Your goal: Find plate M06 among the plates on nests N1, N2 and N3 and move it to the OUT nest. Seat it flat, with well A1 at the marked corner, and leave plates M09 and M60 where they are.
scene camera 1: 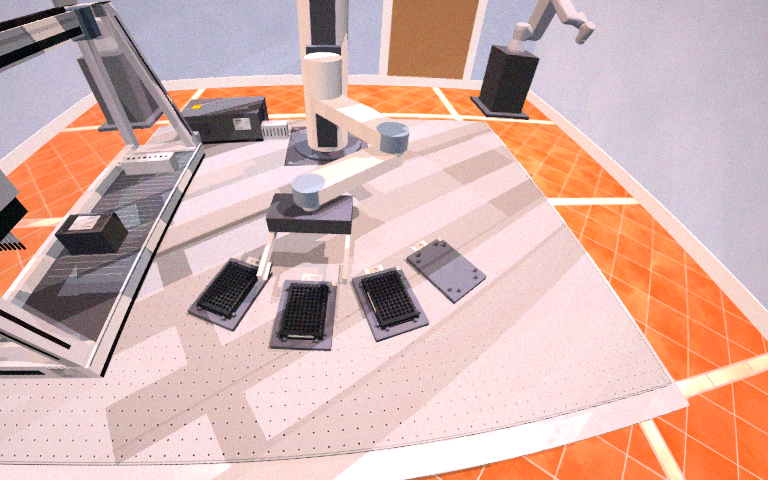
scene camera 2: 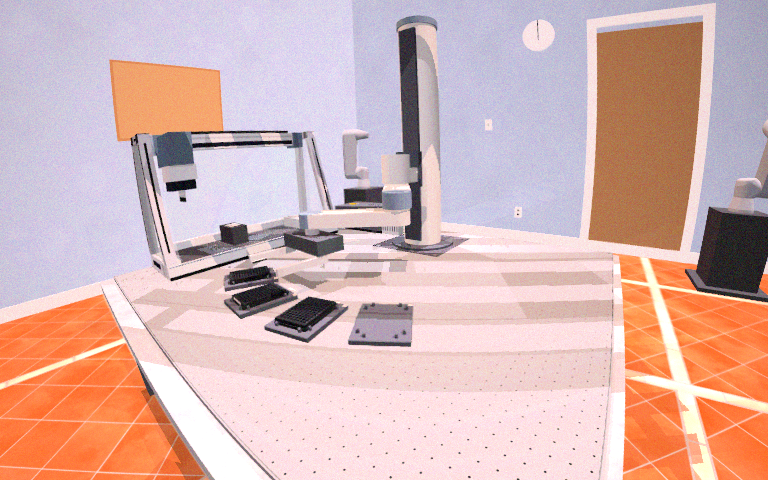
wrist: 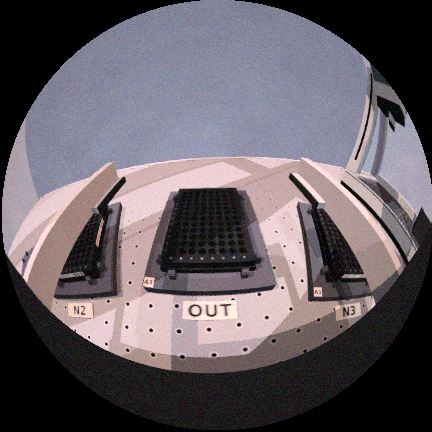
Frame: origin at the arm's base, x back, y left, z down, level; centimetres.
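Seen in the pictures: gripper, fingertip midpoint: (scene camera 1: 302, 280) (scene camera 2: 262, 265) (wrist: 205, 162); arm's base, link origin: (scene camera 1: 328, 146) (scene camera 2: 422, 245).
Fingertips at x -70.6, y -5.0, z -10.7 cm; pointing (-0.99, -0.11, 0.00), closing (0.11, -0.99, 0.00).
Observation:
Offsets run from my fingertips to a thing's middle. "pt": to the spot under its first point.
A black well plate {dx -2.1, dy -0.2, dz +7.5 cm} (scene camera 1: 305, 310) (scene camera 2: 261, 294) (wrist: 207, 225) lies on the OUT nest {dx -2.1, dy -0.2, dz +8.4 cm} (scene camera 1: 283, 344) (wrist: 210, 281) and looks flat. The nest's A1 mark shows at its front left corner in the wrist view; the plate's own A1 and its label cannot be read. My gripper (scene camera 1: 303, 273) (wrist: 205, 162) is open and empty, above the OUT nest, its fingers wide to either side of the plate. Black plates sit on N2 {dx -0.5, dy +17.8, dz +7.5 cm} (scene camera 1: 390, 297) (scene camera 2: 307, 313) (wrist: 82, 255) and N3 {dx +4.5, dy -17.2, dz +7.5 cm} (scene camera 1: 229, 288) (scene camera 2: 250, 275) (wrist: 336, 255); their names are unreadable. Nest N1 {dx +7.6, dy +33.4, dz +8.4 cm} (scene camera 1: 447, 270) (scene camera 2: 382, 324) is bare.
A gantry frame (scene camera 1: 152, 249) with a black box {pt dx +14.1, dy -48.7, dz -1.9 cm} (scene camera 1: 93, 234) (scene camera 2: 233, 233) on its deck stands beside N3. The arm's column (scene camera 2: 427, 135) stands behind the nests. A dark grey case {pt dx +74.1, dy -33.1, dz +0.3 cm} (scene camera 1: 223, 120) stands at the back left in scene camera 1.

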